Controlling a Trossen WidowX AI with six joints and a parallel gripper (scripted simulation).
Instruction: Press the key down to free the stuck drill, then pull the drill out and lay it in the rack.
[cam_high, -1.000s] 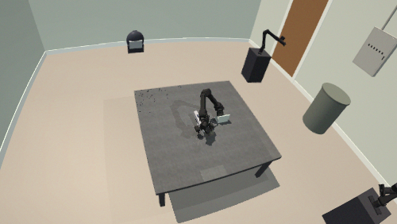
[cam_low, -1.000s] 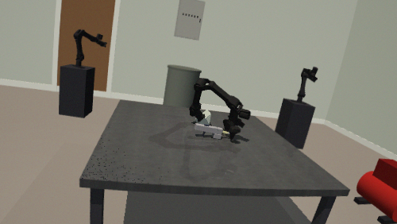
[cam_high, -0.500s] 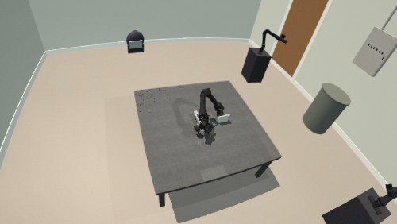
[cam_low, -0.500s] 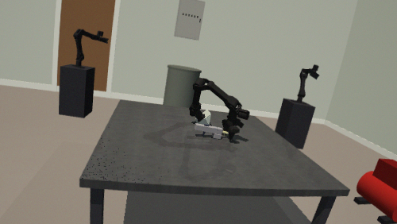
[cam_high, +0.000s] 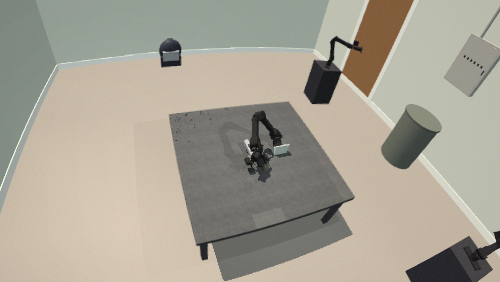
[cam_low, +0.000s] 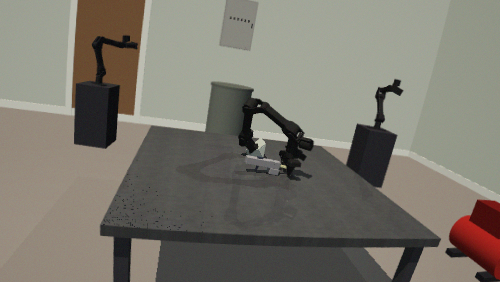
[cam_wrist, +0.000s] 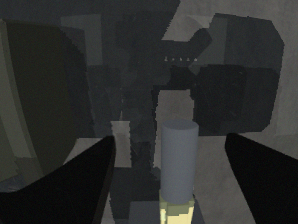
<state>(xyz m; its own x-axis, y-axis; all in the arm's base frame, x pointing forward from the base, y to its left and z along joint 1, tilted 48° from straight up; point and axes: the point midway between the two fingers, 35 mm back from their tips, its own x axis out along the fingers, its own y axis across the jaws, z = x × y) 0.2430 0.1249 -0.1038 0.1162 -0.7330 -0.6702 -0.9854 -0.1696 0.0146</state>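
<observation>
My gripper tip is now 40 mm to the left of the drill and 40 mm below it. Round my gripper tip: dark blue key 160 mm to the right, 50 mm above, 20 mm ahead.
</observation>
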